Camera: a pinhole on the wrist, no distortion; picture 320 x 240 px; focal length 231.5 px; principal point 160.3 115.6 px. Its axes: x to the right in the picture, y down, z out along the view. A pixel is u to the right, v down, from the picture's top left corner.
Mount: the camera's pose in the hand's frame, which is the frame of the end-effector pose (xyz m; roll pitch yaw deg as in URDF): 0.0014 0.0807 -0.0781 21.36 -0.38 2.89
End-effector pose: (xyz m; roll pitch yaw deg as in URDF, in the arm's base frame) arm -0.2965 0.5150 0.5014 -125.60 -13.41 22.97
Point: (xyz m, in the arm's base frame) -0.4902 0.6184 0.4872
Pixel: 30 28
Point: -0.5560 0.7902 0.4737
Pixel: 83 48
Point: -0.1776 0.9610 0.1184
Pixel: 239 230
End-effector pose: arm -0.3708 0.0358 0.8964 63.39 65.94 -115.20
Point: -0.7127 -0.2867 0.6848
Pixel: outside the picture
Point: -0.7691 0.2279 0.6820
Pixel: 237 35
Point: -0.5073 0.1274 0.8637
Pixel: 169 29
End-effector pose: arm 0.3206 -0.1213 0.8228 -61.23 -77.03 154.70
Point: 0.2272 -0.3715 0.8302
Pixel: 164 229
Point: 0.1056 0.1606 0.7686
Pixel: behind the camera
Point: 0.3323 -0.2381 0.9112
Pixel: 229 92
